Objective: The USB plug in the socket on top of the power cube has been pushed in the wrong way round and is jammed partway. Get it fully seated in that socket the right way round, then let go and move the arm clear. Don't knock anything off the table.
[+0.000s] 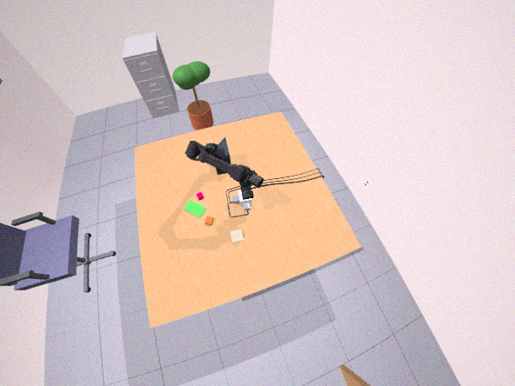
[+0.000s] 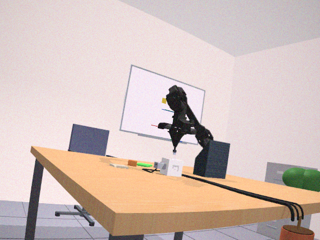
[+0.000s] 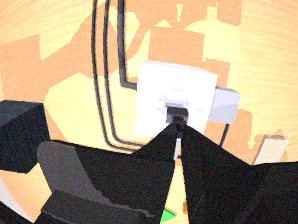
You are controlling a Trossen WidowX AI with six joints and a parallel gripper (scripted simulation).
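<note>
Right now my gripper tip is 2 cm above the dark USB plug. The rest, counted from my gripper tip: pink block (29 cm to the right, 12 cm below, 9 cm behind); white pad (22 cm ahead, 13 cm below, 10 cm to the right); orange block (25 cm to the right, 12 cm below, 10 cm ahead).
</note>
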